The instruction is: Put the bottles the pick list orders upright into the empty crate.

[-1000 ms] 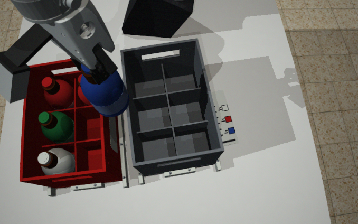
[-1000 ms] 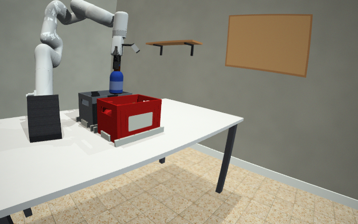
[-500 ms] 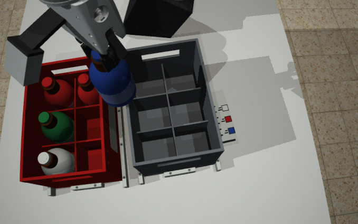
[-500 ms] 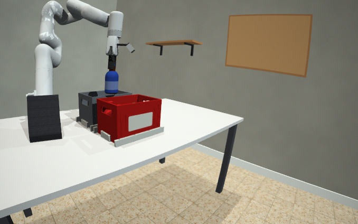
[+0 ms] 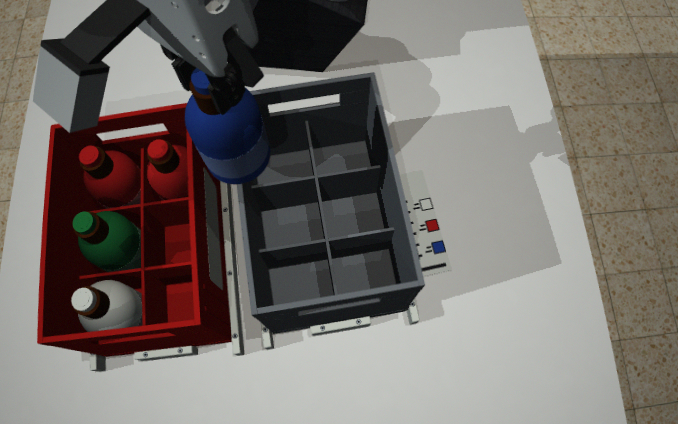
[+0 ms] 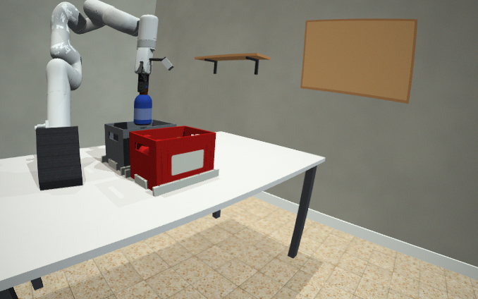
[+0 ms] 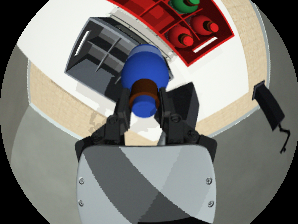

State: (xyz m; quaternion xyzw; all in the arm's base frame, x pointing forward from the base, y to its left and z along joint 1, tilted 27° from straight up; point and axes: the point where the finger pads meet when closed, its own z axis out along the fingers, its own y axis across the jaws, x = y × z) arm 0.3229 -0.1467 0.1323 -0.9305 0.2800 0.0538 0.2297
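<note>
My hand is 7 cm above the blue bottle. Round my hand: grey crate: 25 cm below, 9 cm to the left, 2 cm ahead; red-label bottle: 25 cm below, 20 cm to the right; green bottle: 25 cm below, 19 cm to the right, 8 cm ahead.
</note>
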